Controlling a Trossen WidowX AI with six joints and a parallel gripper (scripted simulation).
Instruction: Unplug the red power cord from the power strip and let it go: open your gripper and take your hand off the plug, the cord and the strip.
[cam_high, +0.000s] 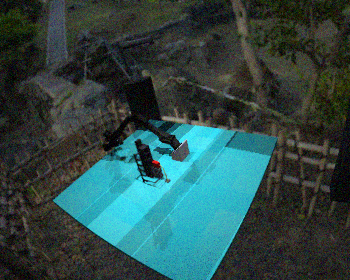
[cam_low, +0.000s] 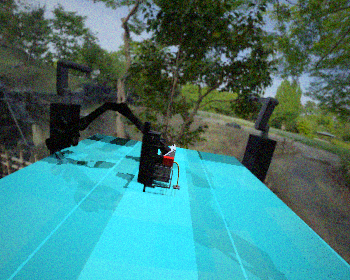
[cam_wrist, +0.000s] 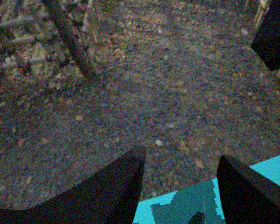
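Right now my gripper tip is 630 mm to the right of the red plug, 220 mm short of it and 120 mm below it. From my gripper tip the other things lie so: grey square (710 mm to the left, 230 mm ahead, 10 mm below).
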